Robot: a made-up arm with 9 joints.
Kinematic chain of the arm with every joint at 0, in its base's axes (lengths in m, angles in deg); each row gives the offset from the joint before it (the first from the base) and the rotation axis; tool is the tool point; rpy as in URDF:
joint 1: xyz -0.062 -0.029 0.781 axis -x
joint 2: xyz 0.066 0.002 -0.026 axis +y
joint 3: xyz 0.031 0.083 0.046 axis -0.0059 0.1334 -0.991
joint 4: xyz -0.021 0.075 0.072 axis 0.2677 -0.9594 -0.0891
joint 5: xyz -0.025 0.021 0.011 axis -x
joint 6: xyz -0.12 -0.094 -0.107 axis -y
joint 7: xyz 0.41 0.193 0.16 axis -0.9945 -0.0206 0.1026
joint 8: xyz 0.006 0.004 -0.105 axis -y
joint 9: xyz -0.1 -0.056 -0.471 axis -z
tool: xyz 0.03 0.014 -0.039 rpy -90 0 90
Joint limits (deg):
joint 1: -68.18..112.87
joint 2: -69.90..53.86
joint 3: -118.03..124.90
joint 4: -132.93..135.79
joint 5: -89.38..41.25
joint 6: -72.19..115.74
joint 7: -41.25..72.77
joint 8: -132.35..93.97
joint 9: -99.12..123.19
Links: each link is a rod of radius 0.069 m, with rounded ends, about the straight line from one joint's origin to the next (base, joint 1, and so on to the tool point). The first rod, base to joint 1, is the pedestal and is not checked.
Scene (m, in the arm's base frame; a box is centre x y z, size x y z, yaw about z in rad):
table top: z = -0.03
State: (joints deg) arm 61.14 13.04 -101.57 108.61 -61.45 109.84 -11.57 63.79 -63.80
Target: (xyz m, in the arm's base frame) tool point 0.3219 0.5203 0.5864
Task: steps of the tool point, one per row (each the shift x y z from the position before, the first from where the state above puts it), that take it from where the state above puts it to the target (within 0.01 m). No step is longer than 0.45 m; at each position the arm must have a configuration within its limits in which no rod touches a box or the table.
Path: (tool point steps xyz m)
1: 0.1815 0.3737 0.0472
2: -0.0653 0.3935 0.0002
3: -0.2675 0.2730 -0.0490

